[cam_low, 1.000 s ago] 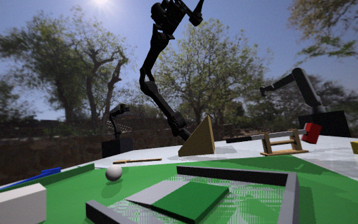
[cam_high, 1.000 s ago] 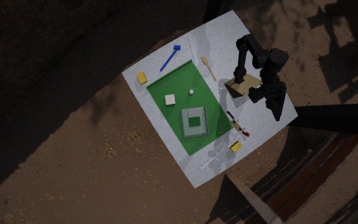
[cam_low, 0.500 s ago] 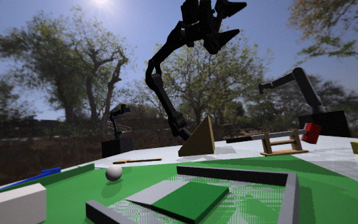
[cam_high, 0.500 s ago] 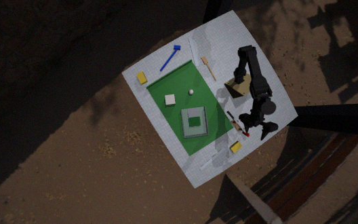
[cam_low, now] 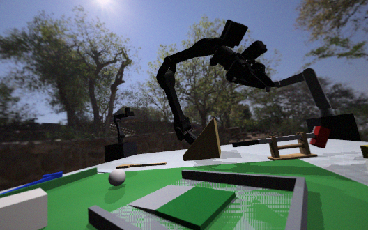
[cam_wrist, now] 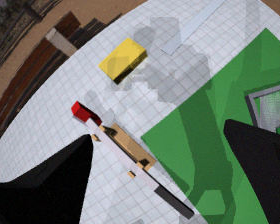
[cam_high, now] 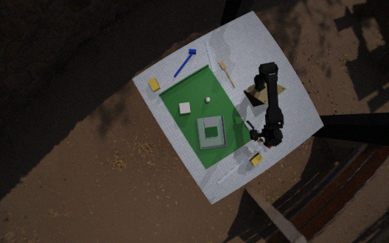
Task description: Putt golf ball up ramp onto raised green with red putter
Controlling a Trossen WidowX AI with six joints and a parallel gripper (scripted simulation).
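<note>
My gripper tip is now 16 cm above the red putter, 8 cm past it and 2 cm to the right of it. Round my gripper tip: grey frame (24 cm ahead, 21 cm below, 18 cm to the right); then wooden stand (19 cm below, 8 cm behind, 4 cm to the left); then green mat (33 cm to the right, 22 cm below, 20 cm ahead).
</note>
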